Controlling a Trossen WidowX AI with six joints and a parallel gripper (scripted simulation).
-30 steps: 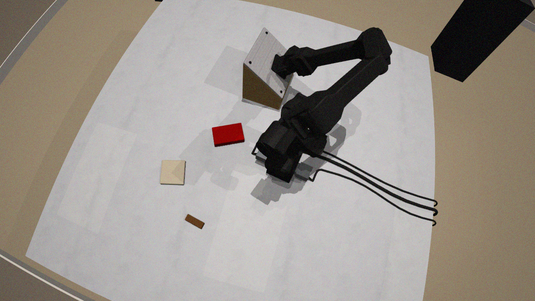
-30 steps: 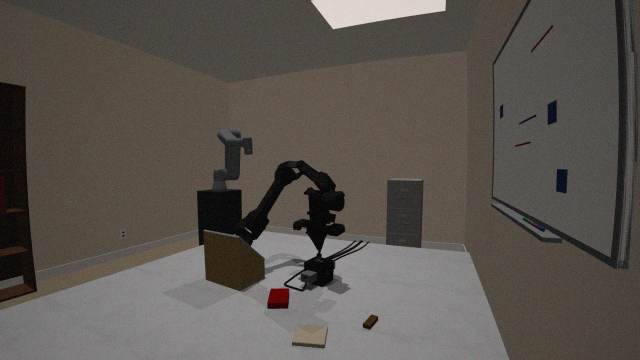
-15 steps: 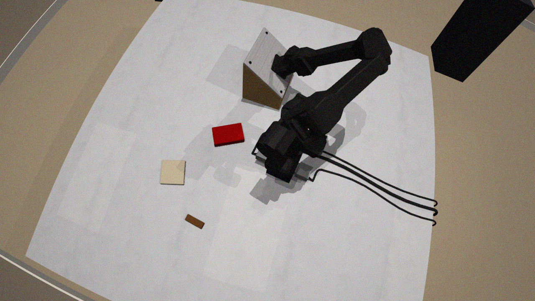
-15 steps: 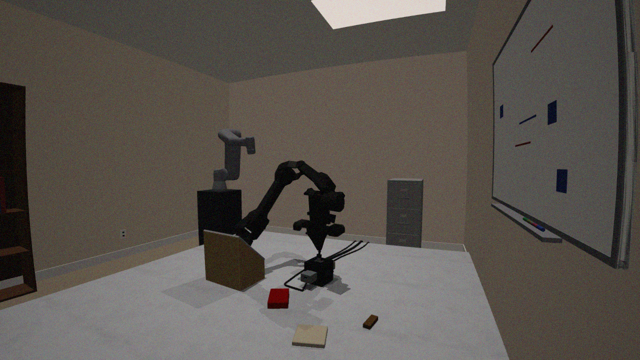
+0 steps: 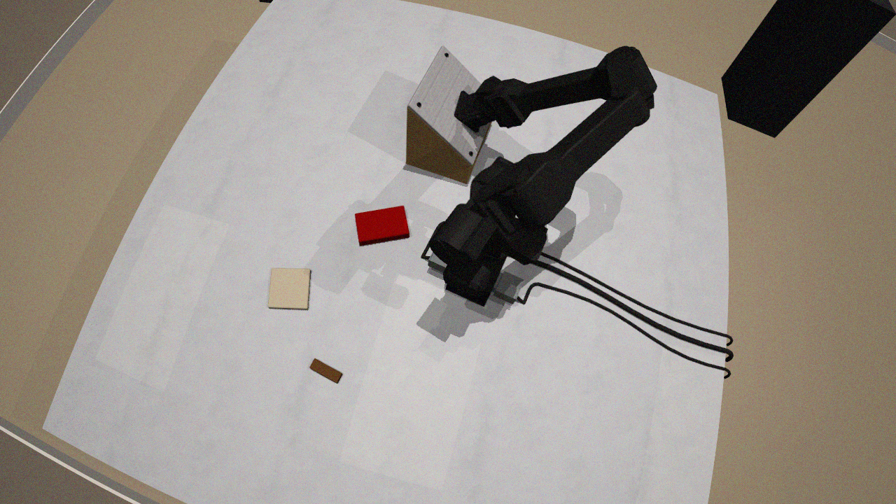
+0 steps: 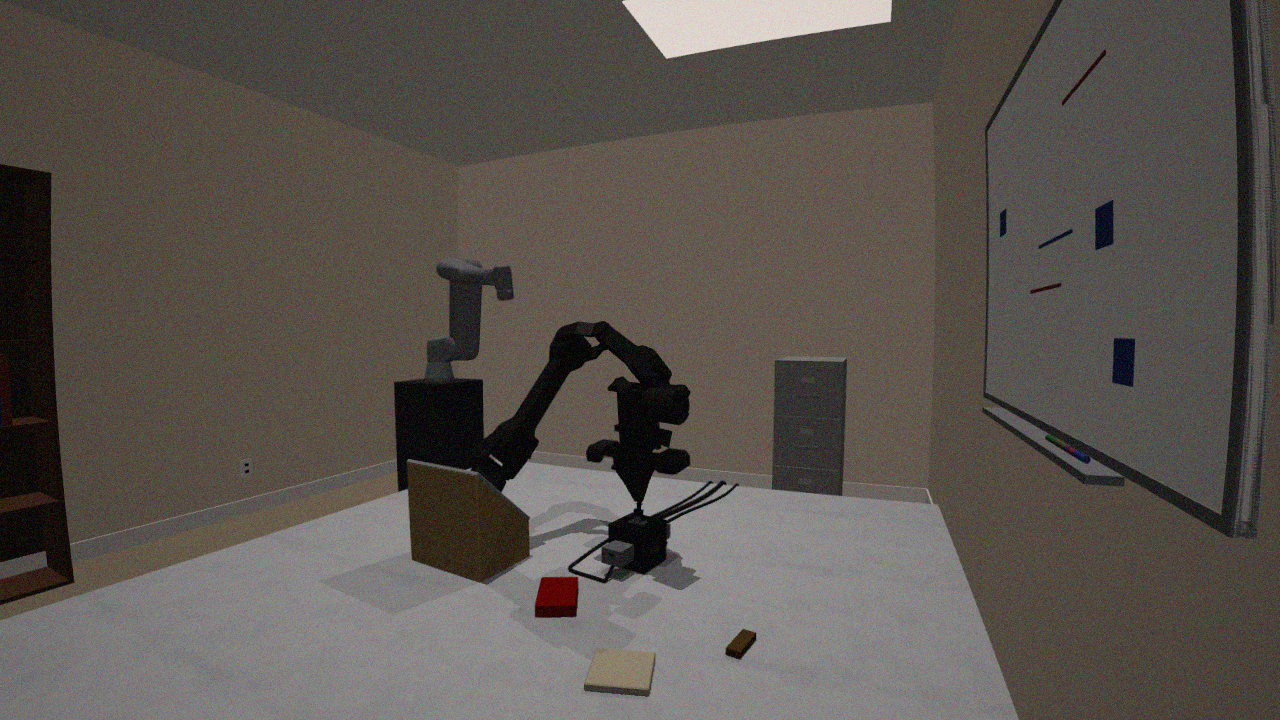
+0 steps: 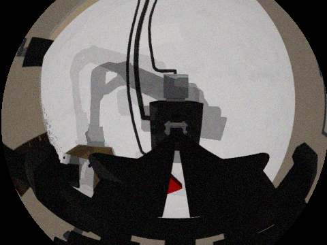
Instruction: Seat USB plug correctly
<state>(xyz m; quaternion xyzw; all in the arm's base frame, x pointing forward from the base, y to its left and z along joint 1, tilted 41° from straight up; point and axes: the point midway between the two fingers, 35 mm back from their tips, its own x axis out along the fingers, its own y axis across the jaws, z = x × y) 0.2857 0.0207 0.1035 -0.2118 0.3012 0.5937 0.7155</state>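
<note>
My gripper tip is 2 cm above the USB plug. Also, from my gripper tip: red flat block: 19 cm to the right, 10 cm below, 6 cm behind; cream tile: 33 cm to the right, 11 cm below, 11 cm ahead; small brown block: 23 cm ahead, 21 cm to the right, 11 cm below.
</note>
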